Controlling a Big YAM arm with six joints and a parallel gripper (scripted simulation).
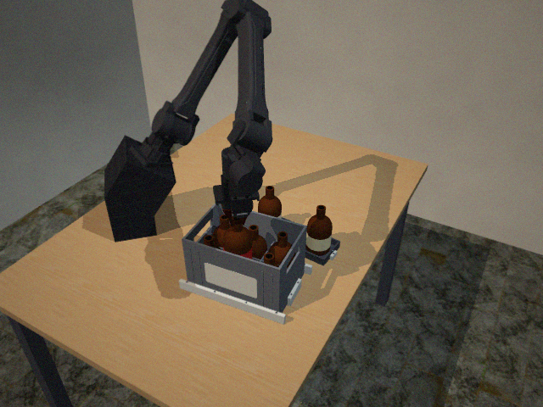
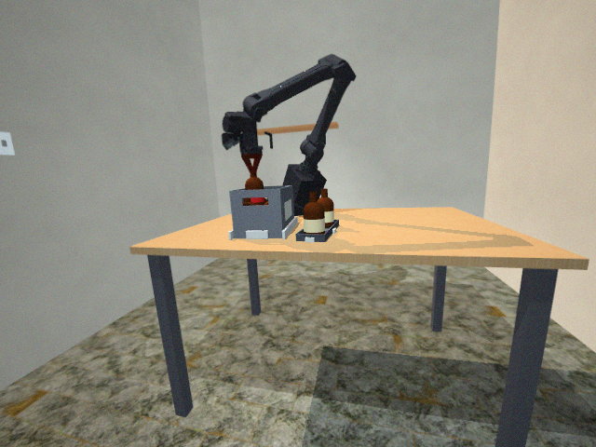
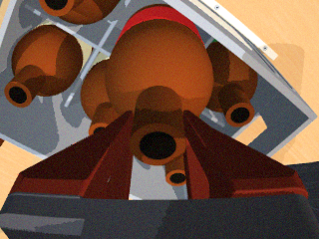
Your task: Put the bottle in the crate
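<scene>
My hand is 2 cm past the grey crate, 4 cm to the right of it and 16 cm above it. Also, from my hand: dark tray: 4 cm behind, 26 cm to the left, 23 cm below.
</scene>
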